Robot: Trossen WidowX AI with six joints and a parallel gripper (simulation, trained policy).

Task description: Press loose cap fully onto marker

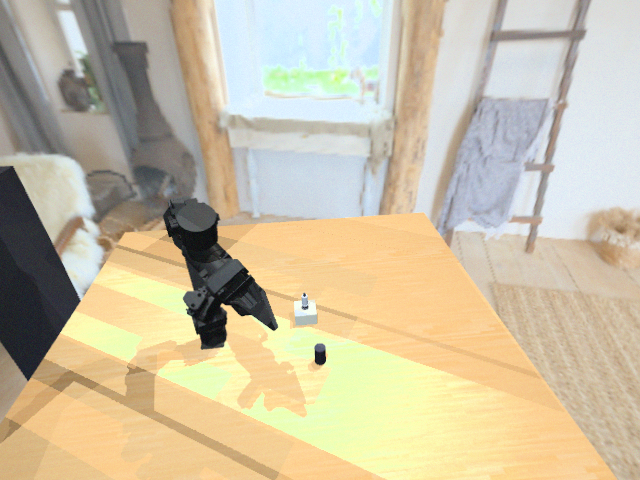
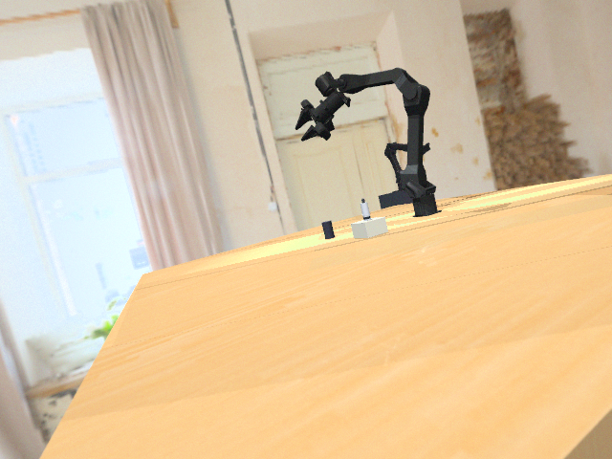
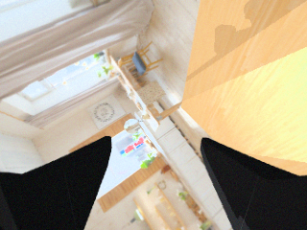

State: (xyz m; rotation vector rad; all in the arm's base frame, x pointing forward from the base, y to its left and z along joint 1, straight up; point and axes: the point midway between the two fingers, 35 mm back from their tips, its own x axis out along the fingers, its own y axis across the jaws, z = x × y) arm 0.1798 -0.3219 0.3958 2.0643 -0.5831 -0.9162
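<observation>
The dark cap is 10 cm ahead of my gripper tip, 23 cm to the left of it and 36 cm below it. The rest, counted from my gripper tip: white holder block 7 cm ahead, 40 cm to the left, 36 cm below.
</observation>
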